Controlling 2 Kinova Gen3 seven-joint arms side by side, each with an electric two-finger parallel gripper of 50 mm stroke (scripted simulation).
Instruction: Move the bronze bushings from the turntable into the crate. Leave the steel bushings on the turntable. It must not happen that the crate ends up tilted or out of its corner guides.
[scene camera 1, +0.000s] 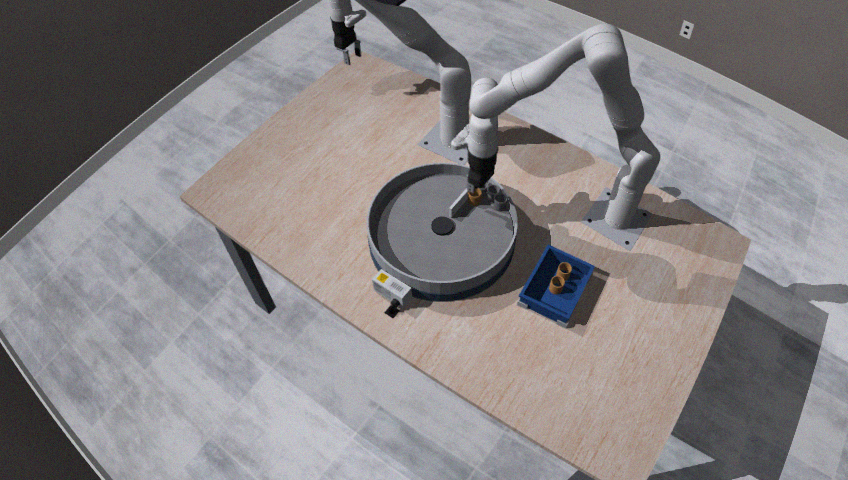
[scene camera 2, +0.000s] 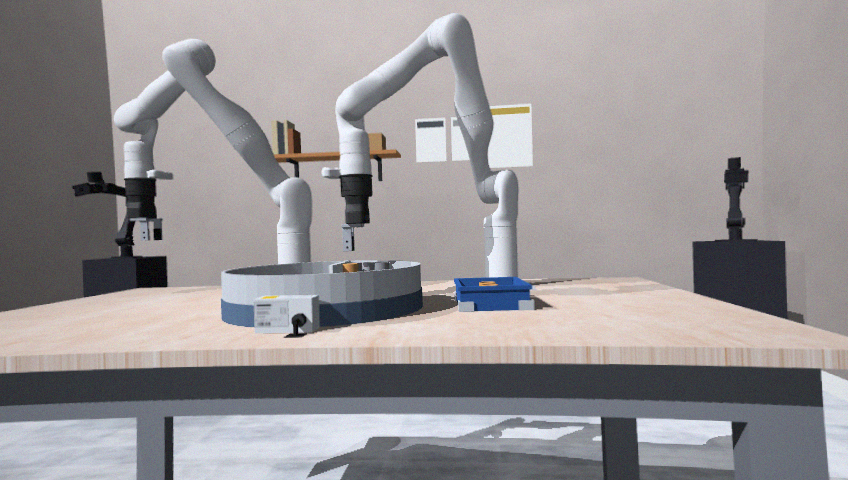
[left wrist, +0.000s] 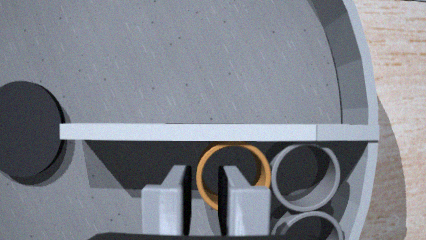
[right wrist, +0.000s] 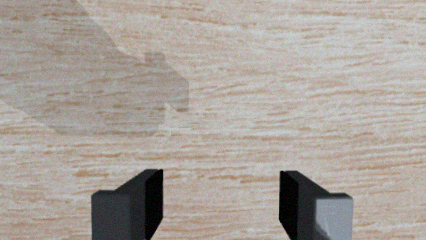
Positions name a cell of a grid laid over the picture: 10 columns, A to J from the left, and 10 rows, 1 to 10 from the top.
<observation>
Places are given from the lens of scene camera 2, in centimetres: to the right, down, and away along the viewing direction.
my left gripper (scene camera 2: E6): -18, 3, 122
my right gripper (scene camera 2: B6): -80, 0, 152
blue crate (scene camera 2: F7): 13, 12, 102
</observation>
